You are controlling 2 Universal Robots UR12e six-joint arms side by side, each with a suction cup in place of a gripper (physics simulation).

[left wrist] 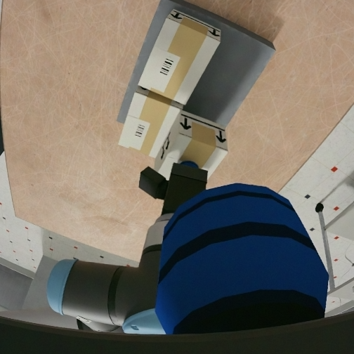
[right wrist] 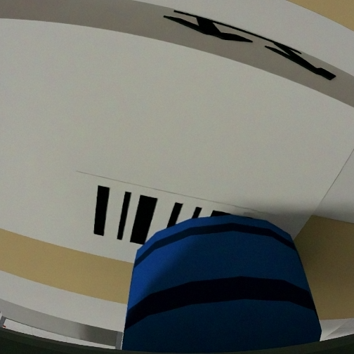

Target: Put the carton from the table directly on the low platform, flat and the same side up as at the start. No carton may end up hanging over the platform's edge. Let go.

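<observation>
A white carton (left wrist: 202, 132) (right wrist: 150, 115) with tan tape, arrows and a barcode is on my right suction cup (left wrist: 189, 164) (right wrist: 225, 232). In the left wrist view it overlaps the near end of the grey low platform (left wrist: 240, 75); the gap under it is hidden. The cup's contact spot is partly hidden. A second carton (left wrist: 182, 57) lies flat along the platform's left side. A third carton (left wrist: 150, 120) lies in line with it, its near end reaching past the platform's near left corner in the picture. My left suction cup (left wrist: 240, 210) is open, with no carton seen on it.
The brown table top (left wrist: 65, 100) surrounds the platform. The right arm (left wrist: 95, 290) and its dark camera block (left wrist: 152, 183) stand close behind the carton in the left wrist view. A speckled floor (left wrist: 320, 175) shows past the table edge. Part of another taped carton (right wrist: 335, 10) shows at the top right.
</observation>
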